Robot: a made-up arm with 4 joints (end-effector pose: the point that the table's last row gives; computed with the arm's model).
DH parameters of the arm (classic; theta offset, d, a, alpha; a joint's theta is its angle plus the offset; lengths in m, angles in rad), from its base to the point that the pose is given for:
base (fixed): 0 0.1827 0 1.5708
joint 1: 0 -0.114 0.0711 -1.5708
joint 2: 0 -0.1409 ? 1.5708
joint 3: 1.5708 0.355 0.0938 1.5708
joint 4: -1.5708 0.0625 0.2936 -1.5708
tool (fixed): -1.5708 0.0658 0 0
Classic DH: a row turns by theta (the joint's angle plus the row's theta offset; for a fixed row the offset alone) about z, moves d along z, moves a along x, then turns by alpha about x.
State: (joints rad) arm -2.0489 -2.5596 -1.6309 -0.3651
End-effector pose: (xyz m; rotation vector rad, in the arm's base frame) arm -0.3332 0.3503 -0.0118 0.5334 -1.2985 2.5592
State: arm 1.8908 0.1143 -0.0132 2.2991
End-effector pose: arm -0.0637 -0.5185 -0.0299 1.3896 -0.8006 2.0037
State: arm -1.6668 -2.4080 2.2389 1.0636
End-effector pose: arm -0.3686 0.8021 -0.2151 -1.2570 0.1961 0.7718
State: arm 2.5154 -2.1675 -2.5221 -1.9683
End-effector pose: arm -0.0308 0.8047 0.2203 -0.2336 -1.3357 0.8920
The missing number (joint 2, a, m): -0.3894
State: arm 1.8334 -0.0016 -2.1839 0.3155
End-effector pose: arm 0.3624 0.0180 0.1227 0.3137 0.3477 -0.0546
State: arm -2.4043 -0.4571 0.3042 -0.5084
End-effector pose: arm 0.1130 0.2010 0.4396 -0.8448 2.0867 0.4157
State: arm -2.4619 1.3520 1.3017 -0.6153
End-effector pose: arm -0.1090 -0.2460 0.2058 0.7933 0.9976 -0.1136
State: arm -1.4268 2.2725 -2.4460 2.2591
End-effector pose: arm -0.2918 0.2987 -0.5573 -0.8478 2.3052 -0.0453
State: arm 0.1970 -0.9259 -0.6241 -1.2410
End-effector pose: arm -0.2803 0.3418 -0.1888 -0.7752 0.8370 -0.4755
